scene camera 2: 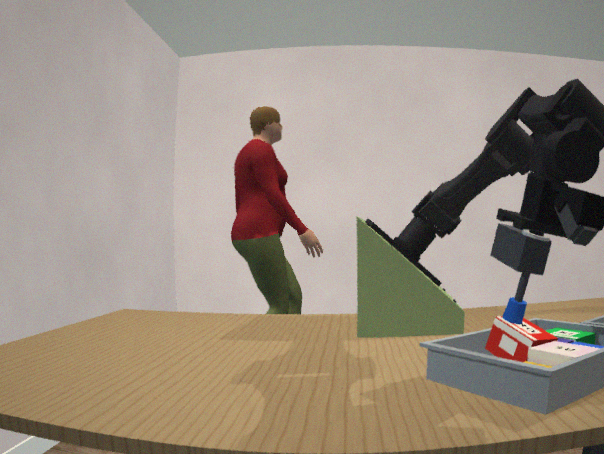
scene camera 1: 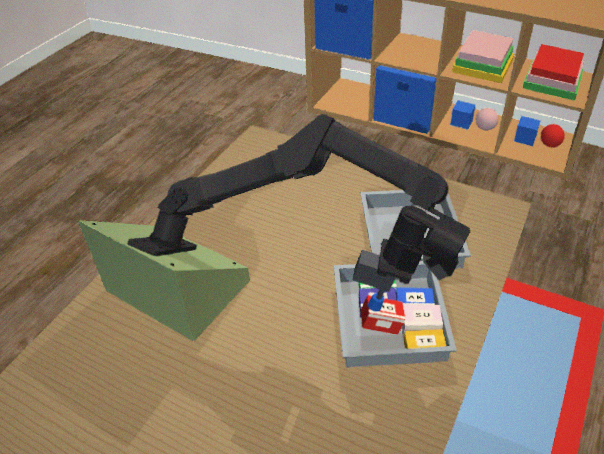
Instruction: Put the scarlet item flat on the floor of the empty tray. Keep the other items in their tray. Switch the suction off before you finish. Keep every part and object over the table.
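Seen in the pictures: hand at its tool point: (scene camera 2: 509, 327) (scene camera 1: 372, 310); arm's base at its link origin: (scene camera 2: 402, 254) (scene camera 1: 163, 246).
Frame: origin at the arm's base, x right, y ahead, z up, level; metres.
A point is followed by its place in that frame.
Note:
The scarlet item (scene camera 1: 383, 325) {x -0.057, y 0.476, z -0.107 m} (scene camera 2: 507, 345) {x -0.057, y 0.475, z -0.104 m}, a red box with a white label, is tilted on my suction cup (scene camera 1: 375, 302) (scene camera 2: 514, 312), its cup-side end higher. My gripper is shut on it, within the walls of the filled grey tray (scene camera 1: 397, 359) {x -0.004, y 0.524, z -0.131 m} (scene camera 2: 480, 372) {x -0.004, y 0.524, z -0.122 m}. Whether its low edge touches anything is unclear. In that tray also lie a blue AK item (scene camera 1: 415, 296) {x -0.161, y 0.516, z -0.112 m}, a pale pink SU item (scene camera 1: 423, 320) {x -0.095, y 0.550, z -0.101 m} (scene camera 2: 565, 348) {x -0.110, y 0.544, z -0.100 m}, a yellow TE item (scene camera 1: 425, 340) {x -0.059, y 0.566, z -0.116 m}, a purple item (scene camera 1: 364, 296) {x -0.119, y 0.413, z -0.111 m} and a green item (scene camera 2: 572, 334) {x -0.180, y 0.439, z -0.108 m}. The empty grey tray (scene camera 1: 387, 220) {x -0.409, y 0.377, z -0.147 m} is partly hidden behind my arm.
The empty tray stands just behind the filled one in scene camera 1. The green wedge base (scene camera 1: 145, 280) {x 0.088, y 0.010, z -0.011 m} (scene camera 2: 400, 300) {x 0.025, y 0.122, z -0.081 m} carries my arm. The table's edge runs right of both trays, beside a blue and red mat (scene camera 1: 520, 350). A person (scene camera 2: 260, 200) stands beyond the table.

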